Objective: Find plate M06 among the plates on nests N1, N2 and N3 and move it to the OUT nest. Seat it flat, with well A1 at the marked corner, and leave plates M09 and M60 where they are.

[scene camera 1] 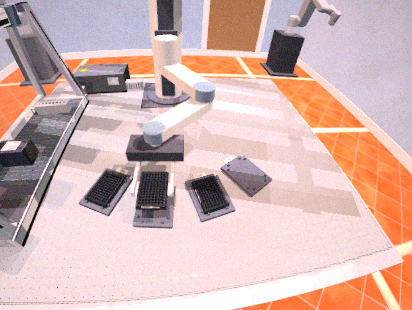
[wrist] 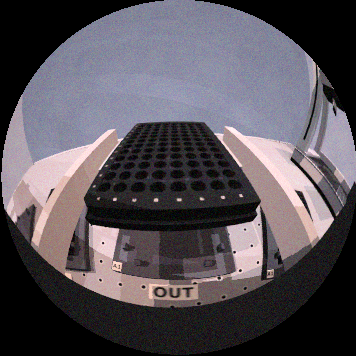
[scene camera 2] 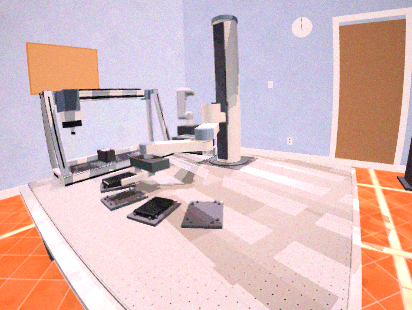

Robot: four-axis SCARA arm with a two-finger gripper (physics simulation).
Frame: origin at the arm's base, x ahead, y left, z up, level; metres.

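Seen in the pictures: gripper, between the fingertips: (scene camera 1: 151,194) (wrist: 169,133) (scene camera 2: 115,179); arm's base, origin of its link: (scene camera 1: 169,95) (scene camera 2: 228,162).
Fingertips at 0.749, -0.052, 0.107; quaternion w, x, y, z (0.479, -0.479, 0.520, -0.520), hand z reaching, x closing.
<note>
Pixels of each thing's top centre, then the offset from my fingertips to it, as dx, dy, dz. "*": a spot on its surface instead.
- black multi-well plate, centre of its top: (wrist: 168,140) (scene camera 1: 152,187) (scene camera 2: 120,177) -0.022, +0.002, +0.003
- grey OUT nest, centre of its top: (wrist: 172,204) (scene camera 1: 155,201) (scene camera 2: 123,194) -0.022, +0.000, -0.073
- nest's A1 tag, a spot on its surface: (wrist: 116,266) * -0.092, +0.063, -0.082
- black plate, centre of its top: (wrist: 298,216) (scene camera 1: 105,186) -0.088, -0.170, -0.068
- bare grey nest, centre of its top: (scene camera 2: 204,209) (scene camera 1: 247,171) -0.119, +0.336, -0.073
- black block, a spot on its surface: (scene camera 1: 18,153) * -0.184, -0.479, +0.018
- dark box, a spot on its surface: (scene camera 1: 102,78) * -0.784, -0.320, +0.000
My gripper (scene camera 1: 152,194) (wrist: 169,133) is shut on a black multi-well plate (scene camera 1: 152,185) (wrist: 170,162), its fingers along the long sides. The plate looks level, above the grey OUT nest (scene camera 1: 153,221) (scene camera 2: 123,199) (wrist: 175,252), with a gap below it. The nest's A1 tag (wrist: 116,266) is at its near left corner in the wrist view. Well letters and the plate's name are too blurred to read. Another black plate (scene camera 1: 106,188) sits on the nest to the left in scene camera 1, and one (scene camera 1: 210,193) (scene camera 2: 155,205) on the nest to the right.
A bare grey nest (scene camera 1: 246,175) (scene camera 2: 202,214) lies at the far right of the row in scene camera 1. A gantry frame (scene camera 1: 55,162) with a black block (scene camera 1: 18,153) stands at the left. A dark box (scene camera 1: 102,78) stands near the arm's column (scene camera 2: 232,90).
</note>
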